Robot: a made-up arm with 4 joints.
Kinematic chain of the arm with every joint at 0, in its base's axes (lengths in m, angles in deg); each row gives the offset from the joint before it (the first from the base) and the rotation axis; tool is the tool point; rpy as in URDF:
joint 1: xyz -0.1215 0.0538 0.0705 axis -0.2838 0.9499 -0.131
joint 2: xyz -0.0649 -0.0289 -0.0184 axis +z
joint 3: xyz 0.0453 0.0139 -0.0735 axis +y
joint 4: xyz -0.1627 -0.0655 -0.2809 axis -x
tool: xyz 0.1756 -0.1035 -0.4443 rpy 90 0 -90
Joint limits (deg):
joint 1: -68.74..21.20
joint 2: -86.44..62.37
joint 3: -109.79..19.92
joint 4: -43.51..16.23
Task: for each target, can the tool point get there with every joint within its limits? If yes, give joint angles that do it. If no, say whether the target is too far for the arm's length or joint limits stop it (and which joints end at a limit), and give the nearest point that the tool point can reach.
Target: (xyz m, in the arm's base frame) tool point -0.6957 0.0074 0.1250
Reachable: no: joint limits stop it (at a limit: joint 1, joint 3, joint 4) | nearest point -0.7422 -0.0449 -0.4760 | short by 0.605 m
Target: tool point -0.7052 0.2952 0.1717
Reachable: no: joint limits stop it (at a limit: joint 1, joint 2, joint 3, joint 4) | nearest point -0.4043 0.6103 0.3283 | short by 0.463 m
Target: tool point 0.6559 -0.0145 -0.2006
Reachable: yes | joints -51.86 -18.88 -29.94 -5.22
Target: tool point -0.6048 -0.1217 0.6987
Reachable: no: joint limits stop it (at a limit: joint 1, joint 3) | nearest point -0.0503 0.1191 0.7419 | short by 0.606 m
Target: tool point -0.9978 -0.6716 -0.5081
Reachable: no: too far | nearest point -0.6527 -0.4635 -0.3742 | short by 0.425 m
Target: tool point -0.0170 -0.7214 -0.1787
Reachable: yes | joints -36.29 -74.03 -87.41 9.25
